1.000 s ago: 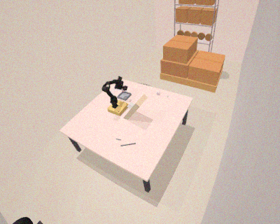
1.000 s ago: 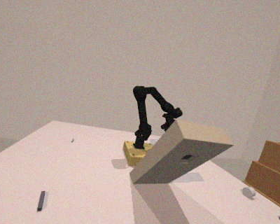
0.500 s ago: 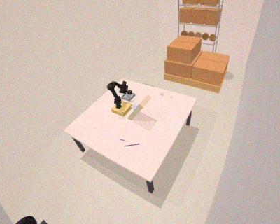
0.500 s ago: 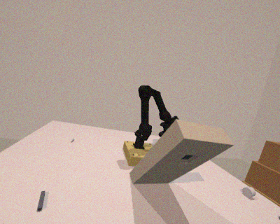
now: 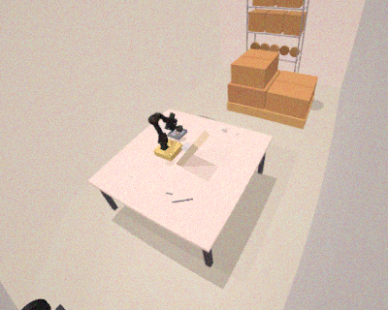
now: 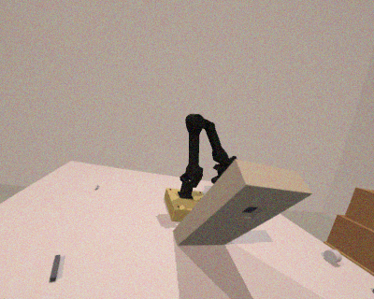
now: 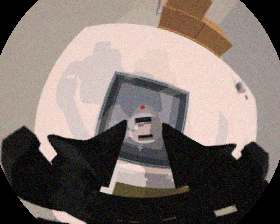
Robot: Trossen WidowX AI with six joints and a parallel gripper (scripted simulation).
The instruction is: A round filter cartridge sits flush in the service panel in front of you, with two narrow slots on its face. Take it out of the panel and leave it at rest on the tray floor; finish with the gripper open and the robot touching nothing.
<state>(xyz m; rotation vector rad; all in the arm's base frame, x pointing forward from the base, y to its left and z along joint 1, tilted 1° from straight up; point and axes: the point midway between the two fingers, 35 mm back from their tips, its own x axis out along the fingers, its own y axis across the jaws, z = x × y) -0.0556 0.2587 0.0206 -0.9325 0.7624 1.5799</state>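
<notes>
Now: gripper tip 10 mm to the right of the grey round filter cartridge and 10 mm above it. The rest, counted from my gripper tip: grey tray (40 mm below); dark bar (400 mm ahead, 660 mm to the right, 40 mm below); beige service panel (390 mm ahead, 270 mm to the right, 120 mm above).
</notes>
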